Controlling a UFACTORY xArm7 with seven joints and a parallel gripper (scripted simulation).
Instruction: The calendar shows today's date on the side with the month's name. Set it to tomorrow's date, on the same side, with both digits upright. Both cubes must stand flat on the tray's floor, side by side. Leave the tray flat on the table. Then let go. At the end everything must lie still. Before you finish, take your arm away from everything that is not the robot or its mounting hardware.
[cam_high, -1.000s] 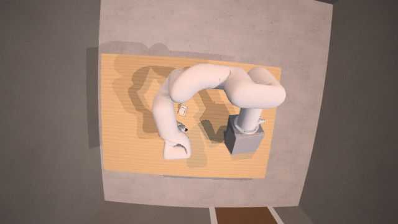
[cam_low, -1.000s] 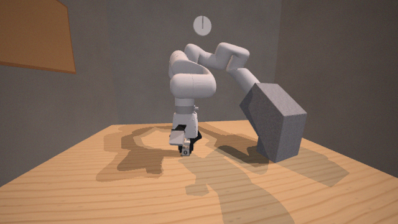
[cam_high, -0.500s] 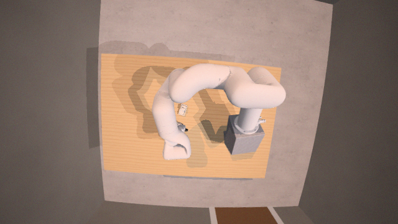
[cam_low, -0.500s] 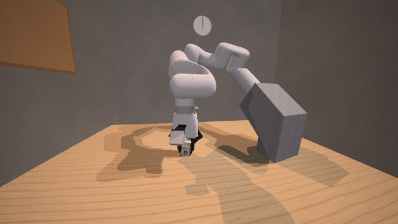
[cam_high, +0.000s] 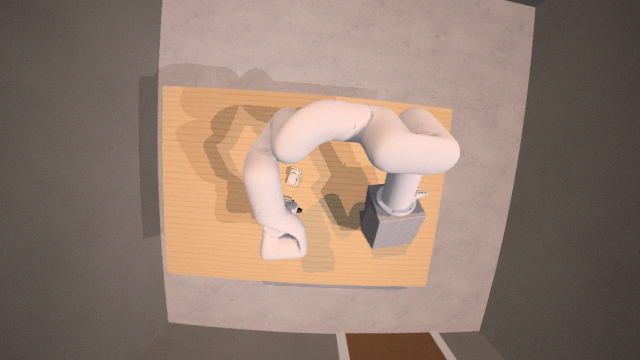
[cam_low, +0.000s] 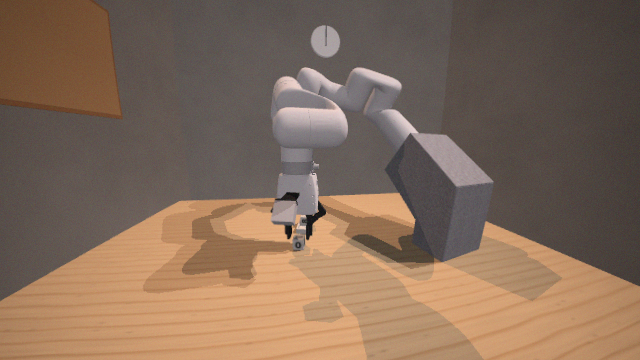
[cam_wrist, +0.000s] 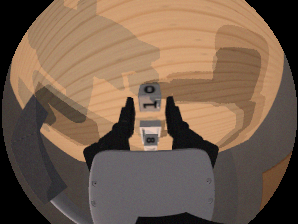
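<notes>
My hand is 10 cm to the left of the white calendar tray, 4 cm past it and 4 cm above it.
</notes>
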